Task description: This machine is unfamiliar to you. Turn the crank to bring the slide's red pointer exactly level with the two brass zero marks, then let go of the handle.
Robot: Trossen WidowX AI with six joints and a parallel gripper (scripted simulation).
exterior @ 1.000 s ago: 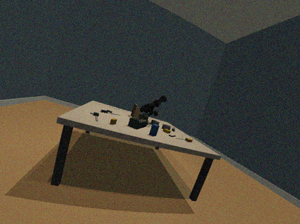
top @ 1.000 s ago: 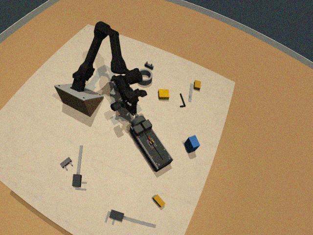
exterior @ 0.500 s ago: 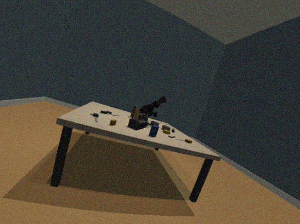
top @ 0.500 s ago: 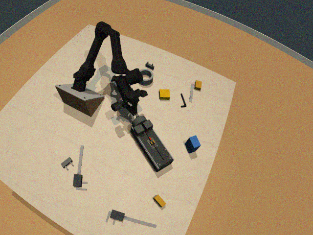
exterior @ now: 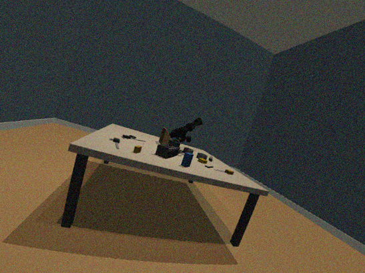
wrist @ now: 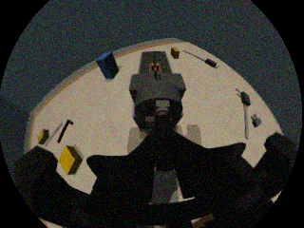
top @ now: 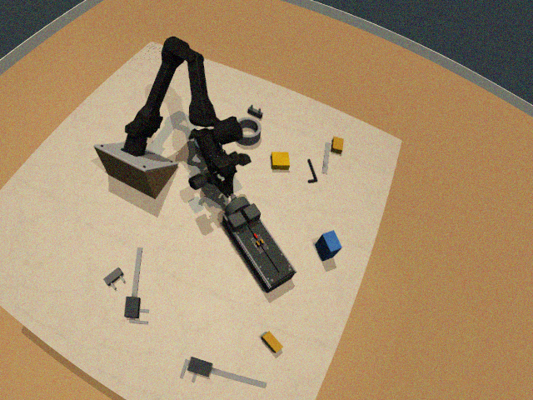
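Now: the crank handle 10 mm behind my gripper tip, 10 mm to the left of it and 20 mm above it. Round my gripper tip: yellow block (90 mm ahead, 250 mm to the left, 80 mm below); red pointer (120 mm ahead, 80 mm to the right, 10 mm below); black hex key (210 mm ahead, 240 mm to the left, 90 mm below).
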